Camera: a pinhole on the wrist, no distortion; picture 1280 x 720 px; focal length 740.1 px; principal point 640.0 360.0 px. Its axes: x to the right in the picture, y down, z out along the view. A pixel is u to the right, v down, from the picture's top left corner.
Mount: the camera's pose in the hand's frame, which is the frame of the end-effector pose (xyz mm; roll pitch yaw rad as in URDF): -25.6 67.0 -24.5 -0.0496 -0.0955 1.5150
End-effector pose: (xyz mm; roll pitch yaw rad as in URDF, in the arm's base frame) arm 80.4 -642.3 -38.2 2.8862 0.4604 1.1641
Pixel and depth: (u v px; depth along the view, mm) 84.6 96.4 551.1
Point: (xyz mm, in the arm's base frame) -227.1 -676.6 -610.1
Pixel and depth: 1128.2 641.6 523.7
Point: 378.7 -1196.2 -299.8
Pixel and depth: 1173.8 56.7 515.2
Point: 527.1 -865.6 -494.4
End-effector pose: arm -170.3 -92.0 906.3 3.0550 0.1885 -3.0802
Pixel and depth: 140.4 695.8 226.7
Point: 16.4 -164.5 748.4
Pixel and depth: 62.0 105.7 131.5
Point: -155.0 -132.4 804.3
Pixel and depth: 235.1 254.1 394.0
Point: -89.7 -243.4 549.0
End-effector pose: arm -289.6 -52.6 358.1 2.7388 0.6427 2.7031
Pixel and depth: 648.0 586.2 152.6
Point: -137.9 -11.3 332.2
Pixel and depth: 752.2 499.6 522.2
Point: 167.2 53.6 113.0
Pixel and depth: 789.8 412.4 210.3
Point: -112.4 37.9 277.9
